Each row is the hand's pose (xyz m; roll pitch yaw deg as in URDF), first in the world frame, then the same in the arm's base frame.
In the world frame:
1: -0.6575 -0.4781 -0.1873 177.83 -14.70 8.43
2: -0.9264 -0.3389 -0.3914 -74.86 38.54 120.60
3: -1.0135 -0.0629 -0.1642 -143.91 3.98 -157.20
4: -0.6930 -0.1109 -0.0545 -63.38 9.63 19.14
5: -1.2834 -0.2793 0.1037 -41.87 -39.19 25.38
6: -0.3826 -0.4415 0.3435 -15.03 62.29 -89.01
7: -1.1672 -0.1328 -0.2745 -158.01 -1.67 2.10
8: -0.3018 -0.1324 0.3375 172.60 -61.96 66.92
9: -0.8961 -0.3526 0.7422 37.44 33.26 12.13
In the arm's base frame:
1: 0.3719 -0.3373 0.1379 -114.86 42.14 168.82
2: 0.4718 -0.5538 0.4145 -42.53 -39.96 -99.89
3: 0.2497 -0.4047 0.6672 135.73 -31.36 6.54
4: 0.0737 -0.3069 0.3906 26.08 36.26 -157.53
5: 0.5044 -0.0714 0.7919 23.71 18.24 150.21
6: 0.0484 0.1449 -0.0085 -135.25 21.48 -51.18
7: 0.4210 -0.4818 0.7407 -80.18 52.10 -175.69
8: -0.2363 0.0502 0.1016 -89.67 -11.00 132.92
9: 0.1734 0.5368 0.5027 148.56 38.57 -126.69

